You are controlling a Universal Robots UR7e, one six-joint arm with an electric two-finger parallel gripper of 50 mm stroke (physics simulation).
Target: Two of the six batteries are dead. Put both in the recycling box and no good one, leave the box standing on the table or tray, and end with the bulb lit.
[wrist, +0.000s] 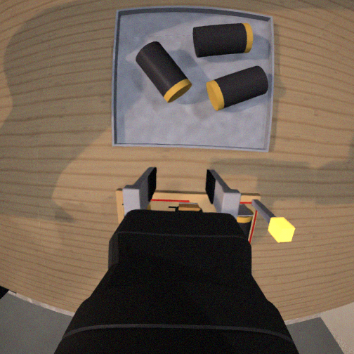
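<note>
Three black batteries with yellow end bands lie on their sides in a grey tray [195,135]: one battery [162,71] at the left, one battery [222,39] at the upper right, one battery [237,88] below it. My gripper [180,178] is open and empty, over the near side of the tray and the board [256,196]. Another battery [245,227] shows partly on the board, beside my right finger. A bright yellow hexagonal piece [281,229] on a grey stalk stands at the board's right. My gripper body hides most of the board. The recycling box does not show.
The wooden table [60,100] surrounds the tray and board. Red lines [170,200] and a small orange-brown part [189,207] show on the board between my fingers. Grey surfaces show at the lower left and lower right, beyond the table's near edge.
</note>
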